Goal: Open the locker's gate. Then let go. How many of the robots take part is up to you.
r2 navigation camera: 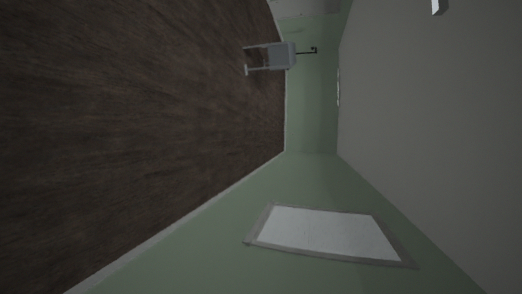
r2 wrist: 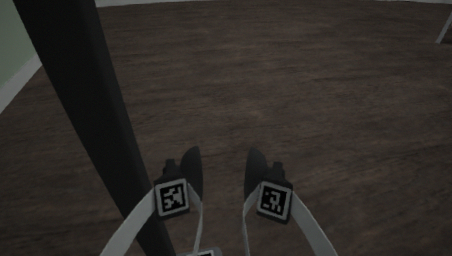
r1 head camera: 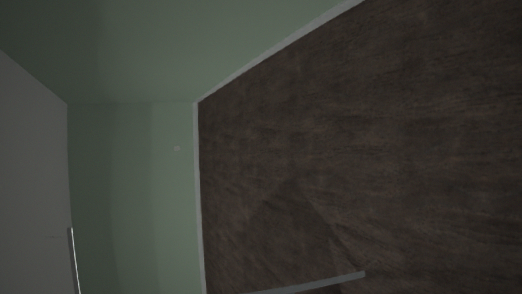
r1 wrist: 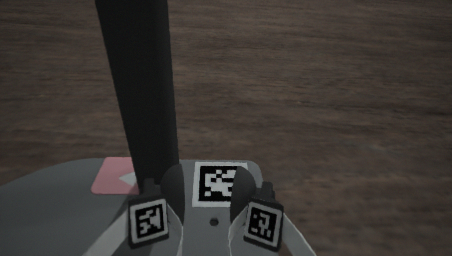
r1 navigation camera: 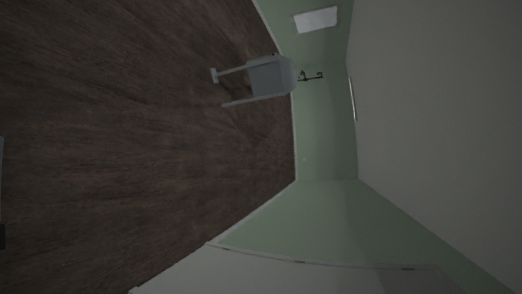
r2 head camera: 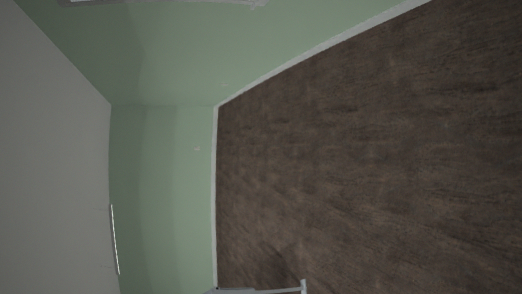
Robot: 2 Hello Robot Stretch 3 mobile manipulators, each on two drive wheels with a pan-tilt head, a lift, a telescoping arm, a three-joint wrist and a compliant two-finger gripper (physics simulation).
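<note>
A grey box-like body on legs, with a dark bent fitting at its top, shows sideways in r1's navigation view (r1 navigation camera: 267, 79) and r2's navigation view (r2 navigation camera: 282, 56). It stands near a green wall; I cannot tell whether it is the locker, and no gate can be made out. A grey leg shows at the bottom of r1's head view (r1 head camera: 340, 278) and r2's head view (r2 head camera: 303, 286). My r1 gripper (r1 wrist: 208, 182) is open and empty, above r1's own base. My r2 gripper (r2 wrist: 224, 165) is open and empty, above the floor. Neither gripper is at the grey body.
In r1's navigation view a white door (r1 navigation camera: 300, 280) with hinges is in the near wall. Windows (r1 navigation camera: 315, 20) (r2 navigation camera: 320, 235) are in the green walls. A dark mast (r1 wrist: 142, 75) (r2 wrist: 90, 95) stands left of each gripper. In r2's wrist view a wall edge is at the left.
</note>
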